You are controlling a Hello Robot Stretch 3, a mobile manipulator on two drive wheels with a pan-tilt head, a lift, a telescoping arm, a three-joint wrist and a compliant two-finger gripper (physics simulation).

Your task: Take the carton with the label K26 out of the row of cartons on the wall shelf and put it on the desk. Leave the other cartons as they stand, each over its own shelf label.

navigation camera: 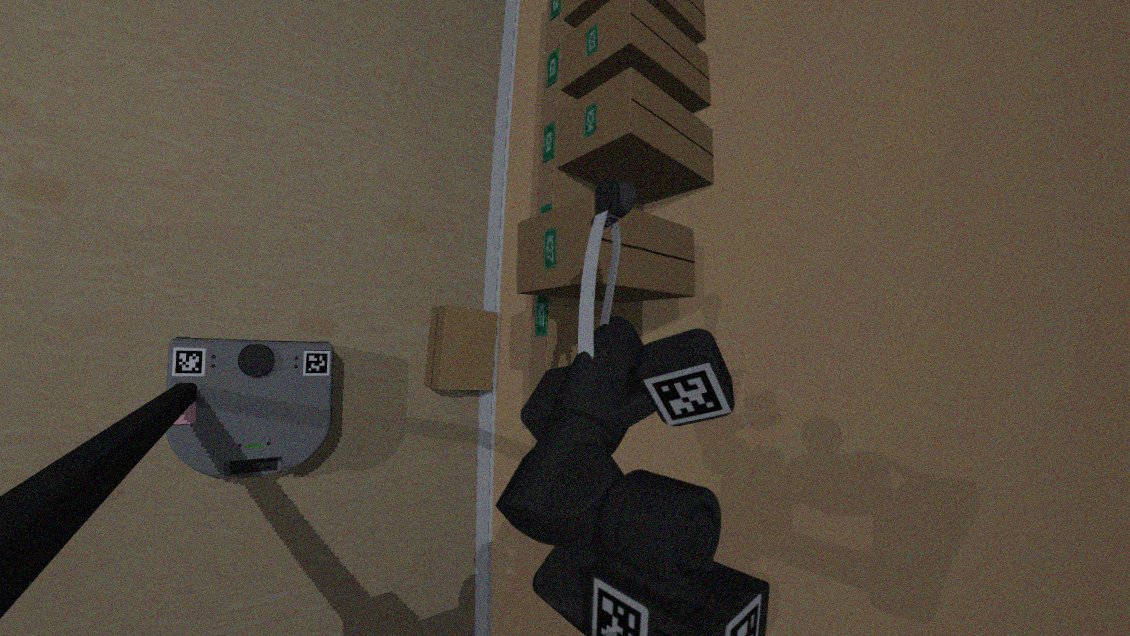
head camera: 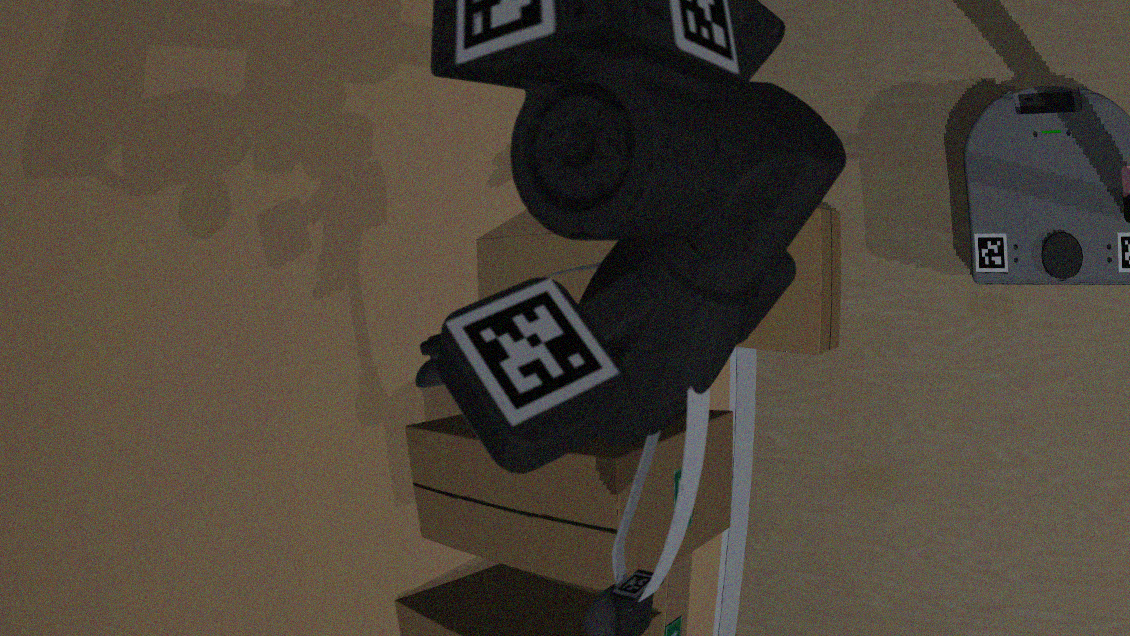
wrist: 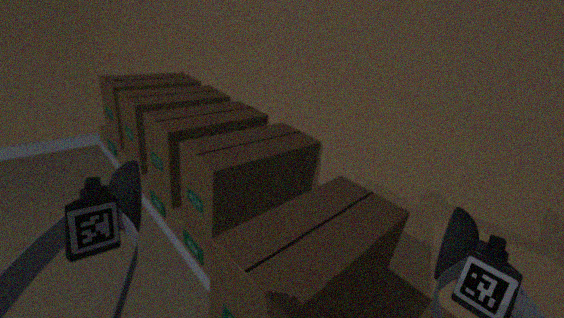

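Where they show: gripper, fingertip midpoint: (navigation camera: pixel 660 268) (head camera: pixel 517 506); robot's base at its link origin: (navigation camera: pixel 256 358) (head camera: pixel 1059 254).
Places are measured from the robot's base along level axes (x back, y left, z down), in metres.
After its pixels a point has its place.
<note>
The row of cartons with green labels stands on the wall shelf (navigation camera: pixel 566 189) @(x -0.350, y -0.460, z -0.690 m). The label print is too small or blurred to read, so I cannot tell which carton is K26. The carton nearest me (head camera: pixel 513 483) @(x -0.180, y -0.462, z -0.870 m) (navigation camera: pixel 652 260) @(x -0.192, y -0.484, z -0.869 m) (wrist: pixel 320 240) stands turned against the others, its front farther out. The neighbouring carton (head camera: pixel 498 592) @(x -0.378, y -0.617, z -0.760 m) (navigation camera: pixel 608 150) @(x -0.383, y -0.451, z -0.806 m) (wrist: pixel 255 185) stands behind it. My gripper (head camera: pixel 523 488) @(x -0.142, y -0.332, z -0.995 m) (wrist: pixel 289 208) @(x -0.142, y -0.332, z -0.995 m) is open and reaches over the nearest carton. One finger (navigation camera: pixel 615 197) @(x -0.188, y -0.242, z -1.015 m) hangs by the gap between these two; the wrist mostly hides the other in the head view. The desk does not show.
More cartons (navigation camera: pixel 648 55) @(x -0.551, y -0.484, z -0.869 m) (wrist: pixel 215 112) stand farther along the row. A shelf label (navigation camera: pixel 541 316) @(x -0.110, y -0.423, z -0.673 m) shows beside the nearest carton. A brown box (head camera: pixel 790 308) @(x -0.091, y -0.540, z -0.121 m) (navigation camera: pixel 462 349) @(x -0.038, y -0.540, z -0.121 m) lies low beside the white strip (navigation camera: pixel 485 442) @(x 0.274, y -0.665, z -0.054 m). My base (head camera: pixel 1051 197) @(x 0.087, y -0.013, z -0.160 m) (navigation camera: pixel 276 402) @(x 0.093, y -0.045, z -0.160 m) is on the wooden floor.
</note>
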